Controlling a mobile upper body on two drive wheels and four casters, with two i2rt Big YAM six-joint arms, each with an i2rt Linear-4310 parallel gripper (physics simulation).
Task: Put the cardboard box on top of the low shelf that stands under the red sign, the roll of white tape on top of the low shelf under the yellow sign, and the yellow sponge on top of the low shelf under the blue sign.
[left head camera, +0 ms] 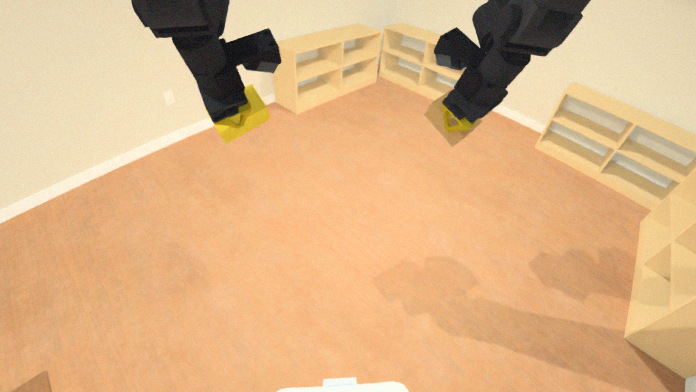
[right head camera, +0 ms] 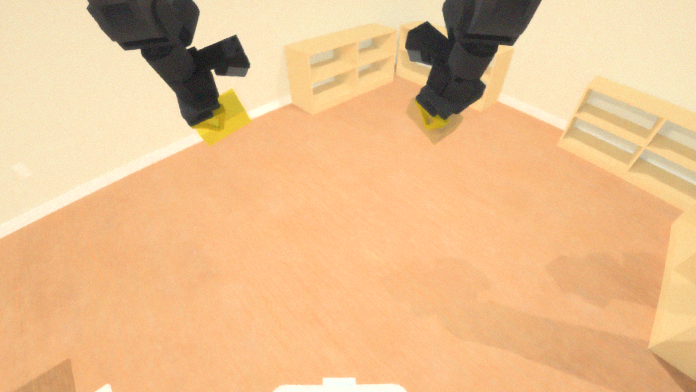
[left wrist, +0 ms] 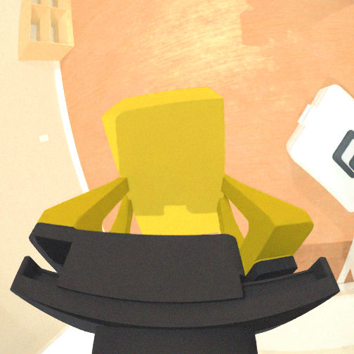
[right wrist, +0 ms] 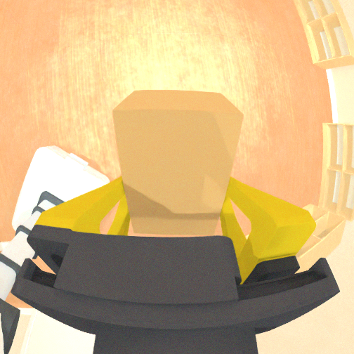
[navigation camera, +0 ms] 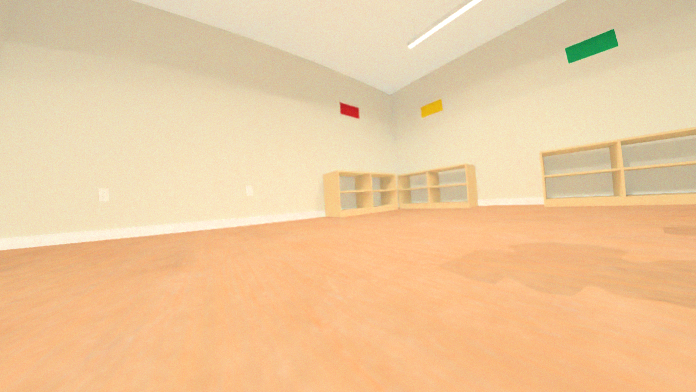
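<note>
My left gripper is shut on the yellow sponge. My right gripper is shut on the cardboard box. Both are held up above the floor. In the navigation camera, the red sign hangs above a low shelf left of the corner, and the yellow sign above a low shelf right of it. These shelves also show in the left head camera. The white tape and the blue sign do not show.
A green sign hangs above another low shelf on the right wall. A further shelf unit stands close at the right edge. Shadows of the arms fall on the floor.
</note>
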